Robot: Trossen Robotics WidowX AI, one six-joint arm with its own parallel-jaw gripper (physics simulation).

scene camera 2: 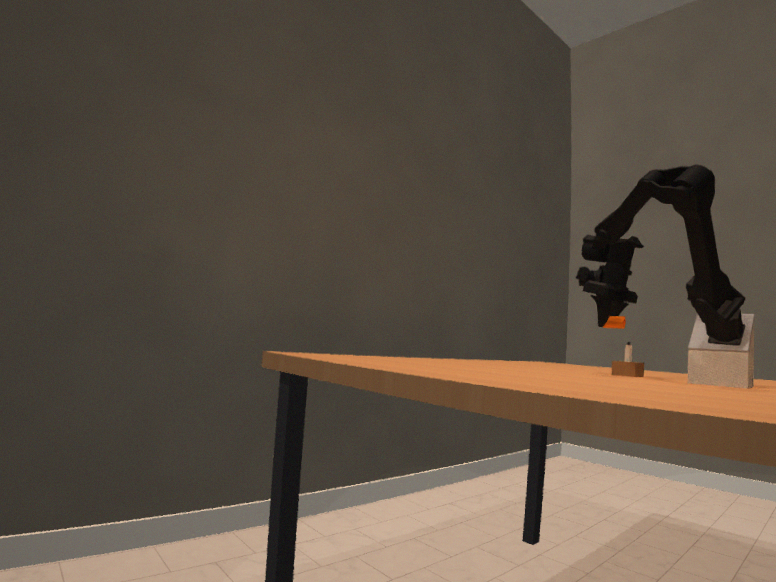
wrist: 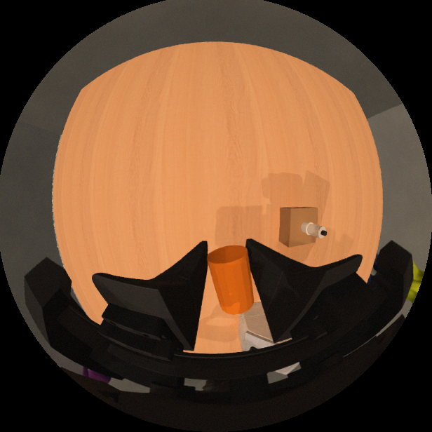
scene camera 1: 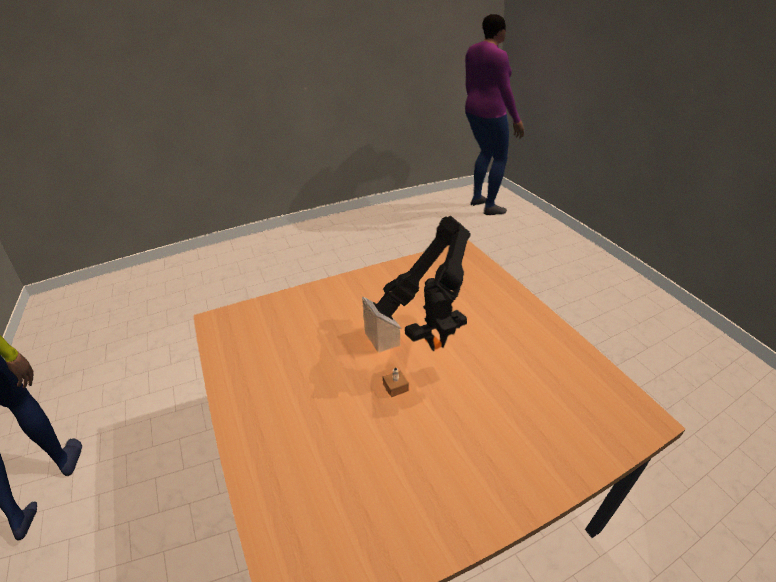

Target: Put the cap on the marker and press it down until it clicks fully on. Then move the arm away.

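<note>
An orange cap is held between the fingertips of my gripper, which is shut on it. The cap lies on its side in scene camera 2 and is raised above the table. The white marker with a black tip stands upright in a brown block. In scene camera 2 the cap is higher than the marker tip and a little to its left. Cap and marker are apart.
The block stands on the wooden table. The arm's pale grey base mount stands near the block. A person in purple stands beyond the table, and part of another person shows at the left of scene camera 1.
</note>
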